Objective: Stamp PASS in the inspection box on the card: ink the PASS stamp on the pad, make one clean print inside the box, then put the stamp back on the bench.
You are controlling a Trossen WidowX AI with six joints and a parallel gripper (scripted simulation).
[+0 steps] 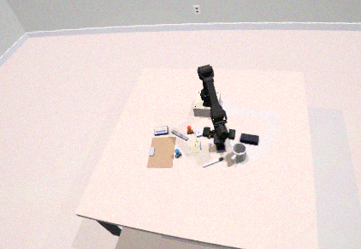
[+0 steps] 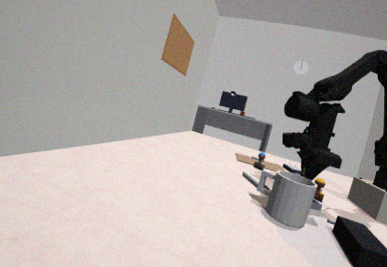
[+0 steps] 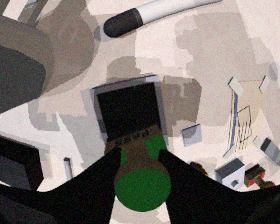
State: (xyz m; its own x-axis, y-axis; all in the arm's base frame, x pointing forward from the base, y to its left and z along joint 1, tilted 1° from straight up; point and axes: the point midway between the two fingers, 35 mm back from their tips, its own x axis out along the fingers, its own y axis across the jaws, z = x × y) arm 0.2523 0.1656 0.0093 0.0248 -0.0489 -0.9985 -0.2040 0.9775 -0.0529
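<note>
My gripper tip is now 50 mm above the ink pad. From my gripper tip the other things lie so: marker pen (110 mm ahead, 10 mm to the left, 50 mm below); mug (50 mm ahead, 130 mm to the left, 20 mm below); green stamp (right at my gripper tip).
</note>
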